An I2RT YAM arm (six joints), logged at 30 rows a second.
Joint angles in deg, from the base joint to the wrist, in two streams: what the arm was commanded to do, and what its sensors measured. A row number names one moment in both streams.
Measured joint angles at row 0:
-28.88, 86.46, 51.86, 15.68, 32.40, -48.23
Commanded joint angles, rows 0 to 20:
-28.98, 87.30, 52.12, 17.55, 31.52, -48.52
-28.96, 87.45, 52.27, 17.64, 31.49, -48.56
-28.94, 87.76, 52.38, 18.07, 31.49, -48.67
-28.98, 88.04, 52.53, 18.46, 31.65, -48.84
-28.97, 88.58, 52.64, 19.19, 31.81, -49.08
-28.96, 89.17, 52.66, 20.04, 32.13, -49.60
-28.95, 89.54, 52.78, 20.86, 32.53, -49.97
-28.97, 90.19, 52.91, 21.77, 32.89, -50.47
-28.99, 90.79, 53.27, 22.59, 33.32, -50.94
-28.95, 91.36, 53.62, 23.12, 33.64, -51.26
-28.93, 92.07, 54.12, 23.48, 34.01, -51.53
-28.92, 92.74, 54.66, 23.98, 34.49, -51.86
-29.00, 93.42, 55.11, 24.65, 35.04, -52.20
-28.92, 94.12, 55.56, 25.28, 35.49, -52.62
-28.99, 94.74, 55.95, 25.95, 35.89, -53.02
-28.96, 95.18, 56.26, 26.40, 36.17, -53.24
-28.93, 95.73, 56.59, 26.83, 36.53, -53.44
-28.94, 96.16, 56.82, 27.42, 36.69, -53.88
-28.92, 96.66, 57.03, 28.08, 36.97, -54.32
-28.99, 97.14, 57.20, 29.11, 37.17, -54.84
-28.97, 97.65, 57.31, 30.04, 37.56, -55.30
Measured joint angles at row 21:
-28.88, 96.05, 55.77, 25.17, 35.64, -53.17
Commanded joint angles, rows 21 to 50:
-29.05, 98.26, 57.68, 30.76, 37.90, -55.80
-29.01, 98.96, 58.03, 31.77, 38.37, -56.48
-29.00, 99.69, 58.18, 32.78, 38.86, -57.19
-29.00, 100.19, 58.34, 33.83, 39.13, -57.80
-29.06, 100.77, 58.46, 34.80, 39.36, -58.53
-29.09, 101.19, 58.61, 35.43, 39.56, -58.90
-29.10, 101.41, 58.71, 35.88, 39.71, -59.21
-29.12, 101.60, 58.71, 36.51, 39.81, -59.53
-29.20, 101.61, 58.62, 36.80, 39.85, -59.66
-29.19, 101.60, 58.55, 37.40, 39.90, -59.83
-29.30, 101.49, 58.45, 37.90, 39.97, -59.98
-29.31, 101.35, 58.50, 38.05, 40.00, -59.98
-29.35, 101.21, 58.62, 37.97, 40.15, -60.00
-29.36, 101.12, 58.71, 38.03, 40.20, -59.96
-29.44, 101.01, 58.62, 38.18, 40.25, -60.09
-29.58, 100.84, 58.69, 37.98, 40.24, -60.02
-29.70, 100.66, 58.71, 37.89, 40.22, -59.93
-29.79, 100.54, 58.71, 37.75, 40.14, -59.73
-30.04, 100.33, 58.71, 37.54, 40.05, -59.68
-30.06, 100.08, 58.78, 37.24, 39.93, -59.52
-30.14, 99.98, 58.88, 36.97, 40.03, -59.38
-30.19, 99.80, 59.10, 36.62, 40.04, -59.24
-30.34, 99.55, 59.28, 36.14, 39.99, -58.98
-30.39, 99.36, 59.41, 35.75, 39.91, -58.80
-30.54, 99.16, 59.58, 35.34, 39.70, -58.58
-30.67, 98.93, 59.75, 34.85, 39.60, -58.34
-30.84, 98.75, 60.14, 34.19, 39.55, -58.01
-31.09, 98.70, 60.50, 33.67, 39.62, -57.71
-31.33, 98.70, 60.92, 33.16, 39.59, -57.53
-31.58, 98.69, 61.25, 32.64, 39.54, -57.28
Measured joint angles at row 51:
-30.50, 101.23, 58.74, 32.73, 38.72, -58.54
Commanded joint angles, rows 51 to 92:
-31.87, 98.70, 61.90, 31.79, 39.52, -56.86
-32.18, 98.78, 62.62, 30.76, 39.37, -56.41
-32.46, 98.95, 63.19, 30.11, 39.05, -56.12
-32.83, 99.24, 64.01, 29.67, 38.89, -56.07
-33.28, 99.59, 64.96, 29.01, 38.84, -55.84
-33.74, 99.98, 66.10, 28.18, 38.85, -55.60
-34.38, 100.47, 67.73, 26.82, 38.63, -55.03
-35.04, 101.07, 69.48, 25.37, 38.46, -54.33
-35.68, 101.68, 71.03, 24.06, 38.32, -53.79
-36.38, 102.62, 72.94, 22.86, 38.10, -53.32
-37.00, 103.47, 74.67, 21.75, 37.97, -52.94
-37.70, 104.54, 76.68, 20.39, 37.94, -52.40
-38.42, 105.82, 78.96, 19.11, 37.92, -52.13
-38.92, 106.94, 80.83, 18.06, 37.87, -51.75
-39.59, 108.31, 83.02, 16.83, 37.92, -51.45
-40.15, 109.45, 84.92, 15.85, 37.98, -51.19
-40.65, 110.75, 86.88, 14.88, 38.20, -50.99
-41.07, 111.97, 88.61, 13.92, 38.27, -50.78
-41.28, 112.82, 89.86, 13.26, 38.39, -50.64
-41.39, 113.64, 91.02, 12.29, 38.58, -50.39
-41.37, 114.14, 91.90, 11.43, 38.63, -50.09
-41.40, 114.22, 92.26, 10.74, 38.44, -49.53
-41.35, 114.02, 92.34, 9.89, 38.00, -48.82
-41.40, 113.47, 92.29, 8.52, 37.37, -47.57
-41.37, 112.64, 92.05, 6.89, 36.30, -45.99
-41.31, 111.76, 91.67, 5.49, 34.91, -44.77
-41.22, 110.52, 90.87, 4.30, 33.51, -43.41
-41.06, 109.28, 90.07, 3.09, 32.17, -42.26
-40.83, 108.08, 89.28, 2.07, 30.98, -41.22
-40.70, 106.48, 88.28, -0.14, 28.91, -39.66
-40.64, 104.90, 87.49, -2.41, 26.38, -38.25
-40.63, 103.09, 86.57, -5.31, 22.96, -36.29
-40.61, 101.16, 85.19, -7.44, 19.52, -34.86
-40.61, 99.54, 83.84, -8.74, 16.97, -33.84
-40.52, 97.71, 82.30, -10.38, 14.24, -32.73
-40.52, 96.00, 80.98, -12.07, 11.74, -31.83
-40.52, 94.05, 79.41, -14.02, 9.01, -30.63
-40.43, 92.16, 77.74, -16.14, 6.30, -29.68
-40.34, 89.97, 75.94, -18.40, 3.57, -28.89
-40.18, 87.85, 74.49, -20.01, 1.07, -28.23
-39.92, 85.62, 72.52, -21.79, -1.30, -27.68
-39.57, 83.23, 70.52, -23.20, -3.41, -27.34
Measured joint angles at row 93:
-40.40, 87.44, 74.81, -13.37, 7.77, -31.62
